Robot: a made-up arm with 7 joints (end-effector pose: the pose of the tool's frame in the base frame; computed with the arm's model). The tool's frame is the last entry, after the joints.
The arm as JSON. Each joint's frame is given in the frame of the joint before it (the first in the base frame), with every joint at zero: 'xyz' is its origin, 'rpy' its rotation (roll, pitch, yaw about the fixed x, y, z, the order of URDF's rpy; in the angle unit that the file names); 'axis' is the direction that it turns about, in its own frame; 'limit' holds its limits. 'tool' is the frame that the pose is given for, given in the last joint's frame.
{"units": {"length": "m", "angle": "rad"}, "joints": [
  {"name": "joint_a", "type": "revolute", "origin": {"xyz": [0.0, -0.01, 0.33], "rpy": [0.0, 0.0, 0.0]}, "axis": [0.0, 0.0, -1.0], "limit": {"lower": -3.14, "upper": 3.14}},
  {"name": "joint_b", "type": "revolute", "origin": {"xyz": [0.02, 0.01, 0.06], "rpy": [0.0, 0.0, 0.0]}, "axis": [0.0, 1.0, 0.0], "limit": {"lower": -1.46, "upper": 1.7}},
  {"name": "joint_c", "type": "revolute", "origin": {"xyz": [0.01, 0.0, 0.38], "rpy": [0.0, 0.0, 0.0]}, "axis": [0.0, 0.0, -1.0], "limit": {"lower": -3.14, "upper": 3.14}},
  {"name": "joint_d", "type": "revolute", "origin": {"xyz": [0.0, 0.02, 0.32], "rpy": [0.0, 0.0, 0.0]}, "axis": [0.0, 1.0, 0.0], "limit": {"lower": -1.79, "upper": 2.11}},
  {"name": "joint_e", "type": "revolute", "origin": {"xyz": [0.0, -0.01, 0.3], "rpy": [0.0, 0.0, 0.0]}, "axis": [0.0, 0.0, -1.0], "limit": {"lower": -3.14, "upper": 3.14}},
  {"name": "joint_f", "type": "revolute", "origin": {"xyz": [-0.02, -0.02, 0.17], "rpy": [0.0, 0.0, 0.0]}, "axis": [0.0, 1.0, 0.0], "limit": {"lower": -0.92, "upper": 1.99}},
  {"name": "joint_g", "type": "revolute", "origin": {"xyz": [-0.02, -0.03, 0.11], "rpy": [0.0, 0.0, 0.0]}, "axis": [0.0, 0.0, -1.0], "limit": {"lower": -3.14, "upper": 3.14}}
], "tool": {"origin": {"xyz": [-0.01, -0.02, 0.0], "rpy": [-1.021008, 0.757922, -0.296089]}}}
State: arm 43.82 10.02 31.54 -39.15 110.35 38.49 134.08
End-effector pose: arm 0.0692 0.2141 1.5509 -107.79 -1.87 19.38
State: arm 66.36 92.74 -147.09 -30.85 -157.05 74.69 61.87
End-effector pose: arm 0.2438 -1.1541 0.1046 -31.37 -70.38 -35.53
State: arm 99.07 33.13 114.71 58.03 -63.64 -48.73 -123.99
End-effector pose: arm -0.4132 -0.2795 1.3696 -39.58 57.86 -47.43
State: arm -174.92 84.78 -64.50 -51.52 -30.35 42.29 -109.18
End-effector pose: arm -1.0682 0.4261 0.6380 -58.20 -11.59 -17.34
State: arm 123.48 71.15 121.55 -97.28 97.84 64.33 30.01
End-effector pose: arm 0.0614 -0.8092 0.3295 -7.10 2.76 125.36
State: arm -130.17 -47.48 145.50 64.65 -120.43 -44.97 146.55
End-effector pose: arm 0.7611 -0.5690 0.6305 44.22 165.25 53.82
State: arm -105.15 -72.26 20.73 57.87 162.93 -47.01 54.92
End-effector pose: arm 0.2435 -0.6341 1.1406 -3.82 46.94 -109.52
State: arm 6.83 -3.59 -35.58 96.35 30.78 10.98 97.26
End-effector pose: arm 0.5040 0.2811 1.1052 99.87 -94.37 108.78
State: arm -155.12 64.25 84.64 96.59 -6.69 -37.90 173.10
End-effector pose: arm -0.3971 0.7767 0.6782 -1.91 -12.42 -128.58
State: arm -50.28 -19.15 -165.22 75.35 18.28 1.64 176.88
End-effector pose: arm -0.6099 -0.4940 1.0515 -6.62 -39.94 -1.95
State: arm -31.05 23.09 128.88 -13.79 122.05 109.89 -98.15
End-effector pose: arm 0.3782 0.4264 1.3569 1.93 -40.30 -65.85
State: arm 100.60 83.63 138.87 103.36 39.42 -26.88 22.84
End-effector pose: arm -0.4954 -0.5900 0.8624 -69.91 -14.37 -3.60
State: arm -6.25 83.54 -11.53 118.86 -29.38 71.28 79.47
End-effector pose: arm 0.4172 0.1401 -0.0029 32.35 -10.62 -66.90
